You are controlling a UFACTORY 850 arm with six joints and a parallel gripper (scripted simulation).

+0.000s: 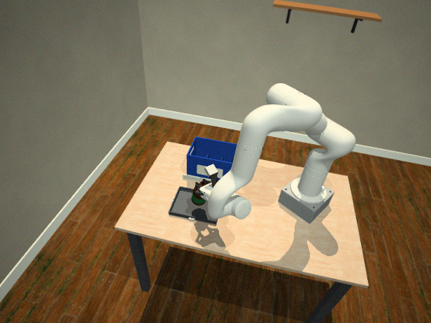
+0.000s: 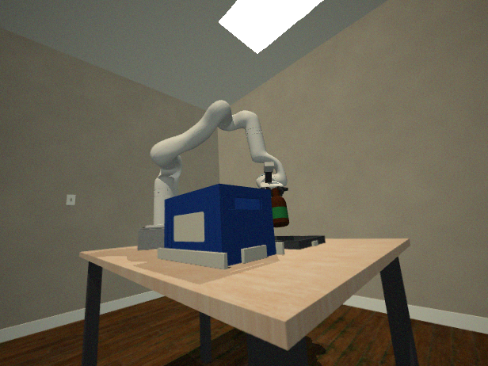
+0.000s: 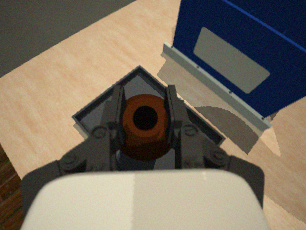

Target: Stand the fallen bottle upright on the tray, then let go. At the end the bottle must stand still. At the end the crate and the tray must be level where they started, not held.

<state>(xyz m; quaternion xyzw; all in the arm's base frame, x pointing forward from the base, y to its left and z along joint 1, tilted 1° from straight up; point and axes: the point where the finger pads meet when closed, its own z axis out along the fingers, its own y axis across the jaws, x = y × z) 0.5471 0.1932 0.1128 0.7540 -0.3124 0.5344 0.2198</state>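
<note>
Right now my hand is 1 cm short of the bottle, 1 cm to the left of it and 6 cm above it. From my hand the other things lie so: dark tray (3 cm ahead, 4 cm to the right, 19 cm below); blue crate (32 cm to the right, 12 cm below).
</note>
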